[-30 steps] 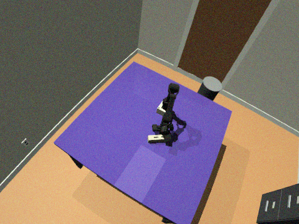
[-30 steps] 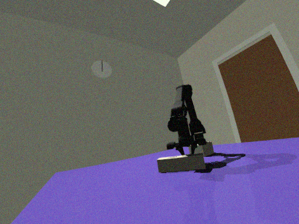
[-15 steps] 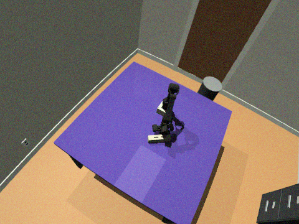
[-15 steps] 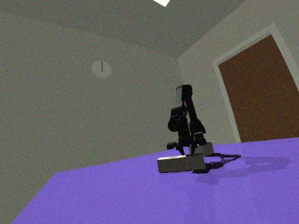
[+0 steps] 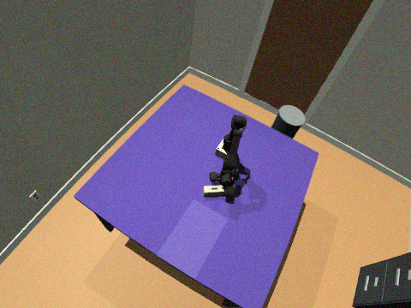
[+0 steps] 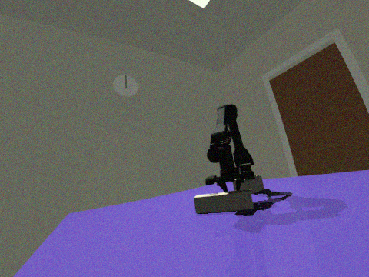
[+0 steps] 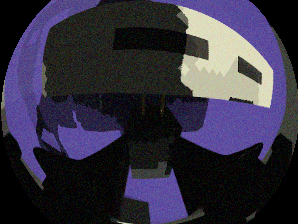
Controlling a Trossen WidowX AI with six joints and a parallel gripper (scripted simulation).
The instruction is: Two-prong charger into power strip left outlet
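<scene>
My gripper tip is now 2 cm short of the charger, 1 cm to the right of it and 1 cm below it.
</scene>
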